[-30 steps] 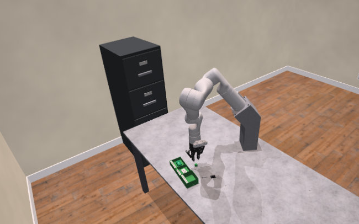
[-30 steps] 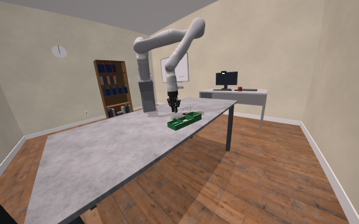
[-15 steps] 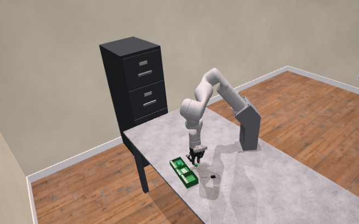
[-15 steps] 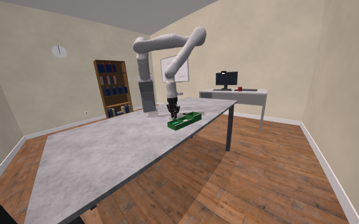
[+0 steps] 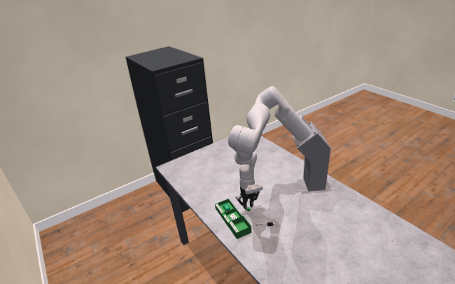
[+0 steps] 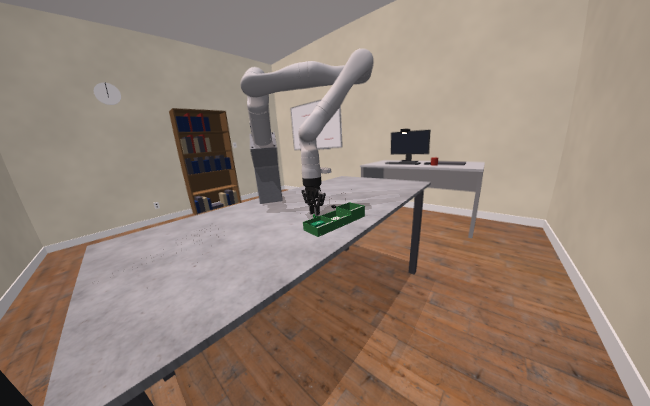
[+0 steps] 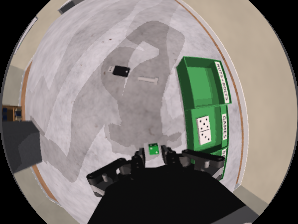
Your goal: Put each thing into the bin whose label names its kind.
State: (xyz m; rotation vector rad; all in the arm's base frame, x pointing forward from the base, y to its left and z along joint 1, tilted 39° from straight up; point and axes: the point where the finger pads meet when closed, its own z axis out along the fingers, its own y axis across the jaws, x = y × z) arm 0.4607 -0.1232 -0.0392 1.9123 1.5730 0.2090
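The small green cube lies 3 cm below my hand. The rest, counted from my hand: white piece (10 cm ahead, 2 cm below, 1 cm to the right); then grey pin (11 cm to the left, 5 cm ahead, 3 cm below); then green bin row (11 cm ahead, 1 cm to the right, 1 cm below).
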